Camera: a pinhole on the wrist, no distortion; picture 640 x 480 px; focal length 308.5 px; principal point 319.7 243.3 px. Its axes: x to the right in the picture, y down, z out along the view. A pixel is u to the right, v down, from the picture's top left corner.
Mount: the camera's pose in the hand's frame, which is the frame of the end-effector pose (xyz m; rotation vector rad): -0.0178 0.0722 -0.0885 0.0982 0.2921 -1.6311
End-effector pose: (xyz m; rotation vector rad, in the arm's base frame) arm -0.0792 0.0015 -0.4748 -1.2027 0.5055 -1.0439
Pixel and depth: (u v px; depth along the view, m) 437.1 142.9 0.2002
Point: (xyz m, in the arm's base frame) -0.0534 0.1066 -0.4127
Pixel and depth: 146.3 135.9 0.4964
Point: 0.3373 0.3391 -0.5500
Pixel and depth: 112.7 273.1 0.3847
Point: 0.3156 0.1014 -0.5547
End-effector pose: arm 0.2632 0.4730 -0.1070 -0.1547 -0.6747 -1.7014
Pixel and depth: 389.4 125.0 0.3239
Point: 0.1676 0.6876 -0.0001
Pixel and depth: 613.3 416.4 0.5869
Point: -0.4856 0.4061 0.0674
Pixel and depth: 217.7 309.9 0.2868
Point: 0.2738 0.4965 0.1280
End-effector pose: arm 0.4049 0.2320 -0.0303 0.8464 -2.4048 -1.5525
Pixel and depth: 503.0 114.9 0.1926
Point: 0.4725 0.3160 -0.1236
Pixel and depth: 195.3 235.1 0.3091
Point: 0.2449 0.4461 -0.0390
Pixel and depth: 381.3 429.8 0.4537
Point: 0.0905 0.2595 -0.3362
